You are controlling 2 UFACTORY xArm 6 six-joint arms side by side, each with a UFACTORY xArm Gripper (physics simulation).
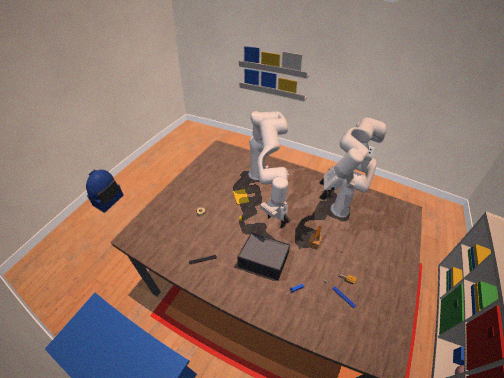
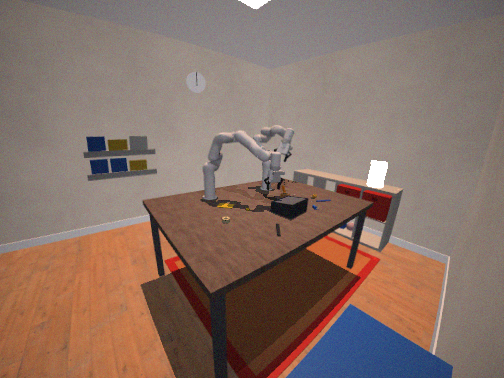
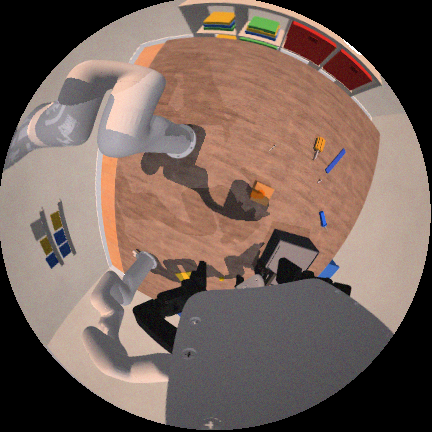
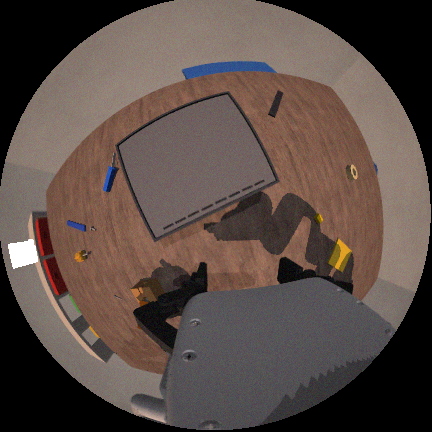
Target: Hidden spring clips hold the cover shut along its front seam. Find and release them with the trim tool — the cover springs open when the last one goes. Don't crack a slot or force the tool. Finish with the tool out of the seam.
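Frame: origin at the left arm's base, x up, y ahead, z left, level; millimetres.
Seen in the pictures: left gripper, fingertip midpoint: (image 1: 321, 191) (image 3: 243, 271); right gripper, fingertip midpoint: (image 1: 276, 222) (image 2: 273, 189) (image 3: 249, 269) (image 4: 244, 272); left arm's base, link origin: (image 1: 340, 210) (image 2: 266, 188) (image 3: 178, 140); right arm's base, link origin: (image 1: 257, 174) (image 2: 210, 197) (image 3: 147, 259).
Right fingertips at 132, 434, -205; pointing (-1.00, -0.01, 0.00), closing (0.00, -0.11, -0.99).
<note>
Pixels of each thing's top centre, then the offset from my right fingertips to it, as dx, dy, dz. "pt": a spot on its surface instead.
- dark box with a grey cover, top centre: (image 4: 187, 149) (image 3: 287, 270) (image 1: 264, 249) (image 2: 290, 198) -27, +159, +51
- orange upright handle, surface spot: (image 1: 318, 233) pt -51, -118, +207
- orange-brown block, surface spot: (image 1: 315, 244) pt -97, -78, +222
- blue-handled tool, top centre: (image 4: 107, 170) (image 1: 294, 287) -105, +206, +279
- blue bar, top centre: (image 4: 74, 224) (image 3: 336, 159) (image 1: 344, 296) -126, +85, +508
- orange-handled tool, top centre: (image 4: 78, 256) (image 3: 320, 148) (image 1: 348, 276) -100, -17, +470
- black bar, top centre: (image 4: 276, 101) (image 1: 202, 259) -127, +374, -196
- yellow pad, top centre: (image 4: 340, 256) (image 3: 186, 277) (image 1: 241, 196) -126, -115, -357
- ring, top centre: (image 4: 353, 171) -107, +150, -450
The dark box with a grey cover (image 1: 263, 254) (image 2: 289, 206) (image 3: 296, 254) (image 4: 195, 160) stands on the table, cover down. A row of dark slots (image 4: 215, 204) runs along its edge nearest the arms. An orange upright handle (image 1: 318, 233) sits at an orange-brown block (image 1: 315, 244) (image 3: 262, 192); I cannot tell whether it is the trim tool. My right gripper (image 1: 279, 220) (image 2: 274, 184) (image 4: 244, 272) is open and empty, above the table beside the slotted edge. My left gripper (image 1: 327, 189) (image 2: 286, 156) is open and empty, high near its own arm's base.
A blue-handled tool (image 1: 297, 288) (image 4: 110, 178), a blue bar (image 1: 344, 297) and an orange-handled tool (image 1: 351, 279) lie right of the box. A black bar (image 1: 202, 259) (image 4: 276, 103) lies left of it. A yellow pad (image 1: 241, 196) and a ring (image 4: 349, 171) lie behind left.
</note>
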